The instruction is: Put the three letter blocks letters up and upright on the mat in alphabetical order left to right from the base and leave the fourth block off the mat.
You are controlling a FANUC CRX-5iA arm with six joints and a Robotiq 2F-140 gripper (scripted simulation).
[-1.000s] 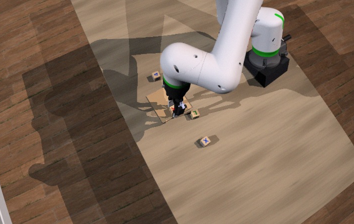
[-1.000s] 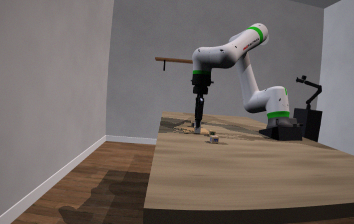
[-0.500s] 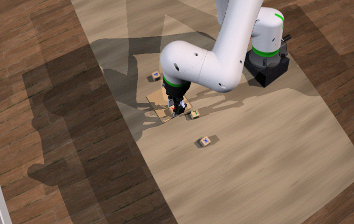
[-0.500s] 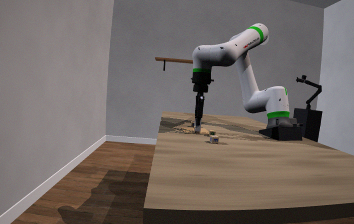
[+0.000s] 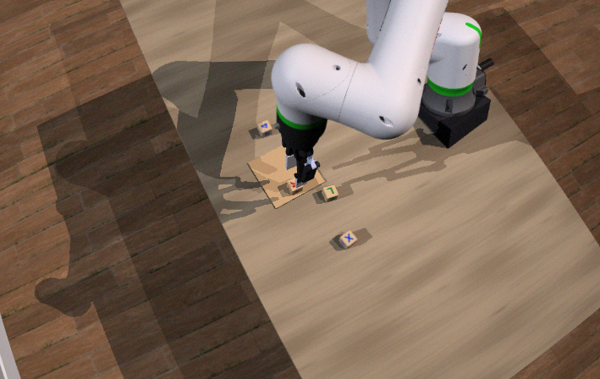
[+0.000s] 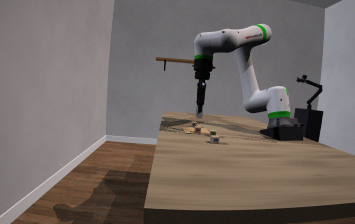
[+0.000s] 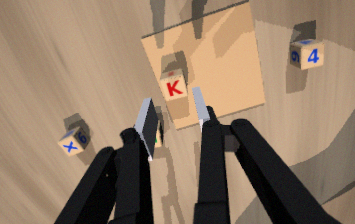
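My gripper is now 6 cm past the L block, 6 cm to the right of it and 10 cm above it. The rest, counted from my hand: red K block 9 cm below; 4 block 2 cm behind, 18 cm to the right, 10 cm below; tan mat 1 cm behind, 5 cm to the right, 11 cm below.
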